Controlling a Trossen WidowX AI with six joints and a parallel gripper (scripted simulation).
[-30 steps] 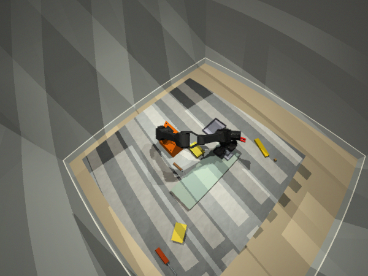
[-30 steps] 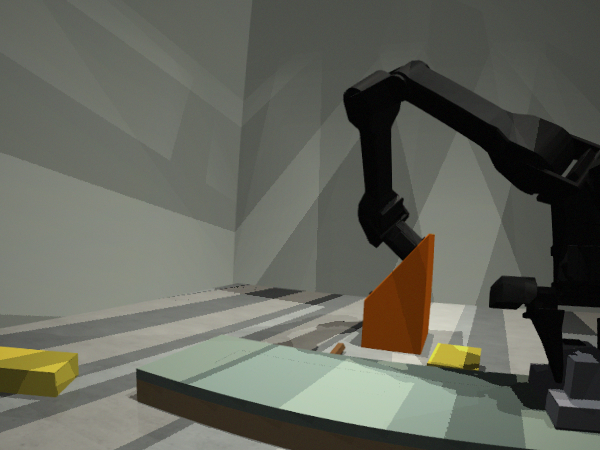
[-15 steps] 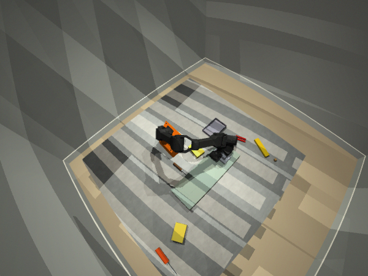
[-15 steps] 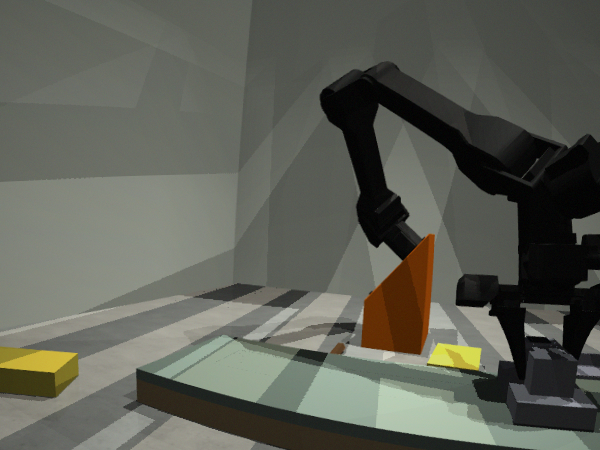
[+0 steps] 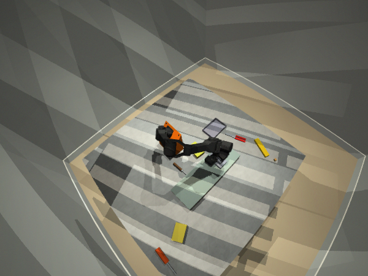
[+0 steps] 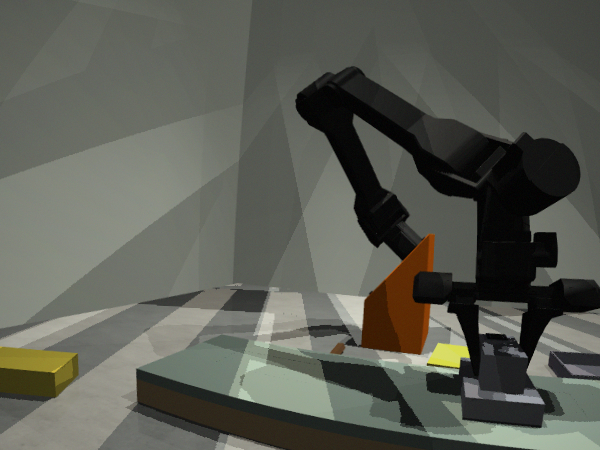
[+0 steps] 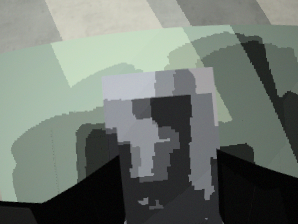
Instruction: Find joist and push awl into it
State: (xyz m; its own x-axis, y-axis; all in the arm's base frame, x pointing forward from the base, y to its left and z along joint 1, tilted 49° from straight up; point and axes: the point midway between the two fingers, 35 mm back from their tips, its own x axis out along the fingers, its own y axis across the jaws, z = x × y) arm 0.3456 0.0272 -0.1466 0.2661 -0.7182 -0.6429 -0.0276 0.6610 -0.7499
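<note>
The dark-rimmed tray lies 210 mm behind my gripper tip, 200 mm to the left of it and 50 mm below it. From my gripper tip the other things lie so: awl: 140 mm behind, 220 mm to the right, 60 mm below; stud finder: 20 mm behind, 20 mm above; yellow bar: 160 mm ahead, 340 mm to the left, 60 mm below.
</note>
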